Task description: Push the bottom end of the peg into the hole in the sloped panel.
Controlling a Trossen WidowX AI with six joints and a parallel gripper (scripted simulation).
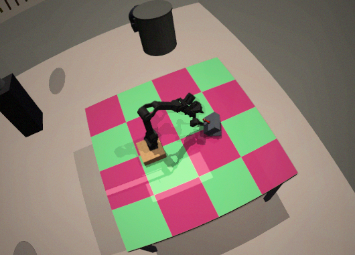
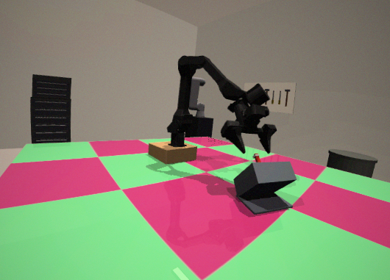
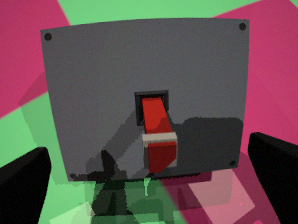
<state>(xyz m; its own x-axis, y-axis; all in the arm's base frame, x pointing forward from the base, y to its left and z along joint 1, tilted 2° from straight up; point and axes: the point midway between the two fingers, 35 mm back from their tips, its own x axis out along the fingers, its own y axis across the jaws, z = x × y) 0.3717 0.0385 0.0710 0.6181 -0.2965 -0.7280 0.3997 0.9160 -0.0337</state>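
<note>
My gripper tip is now 2 cm above the peg, 1 cm to the left of it and 1 cm short of it. Also, from my gripper tip: dark grey sloped panel 6 cm below, 5 cm ahead, 3 cm to the right.
</note>
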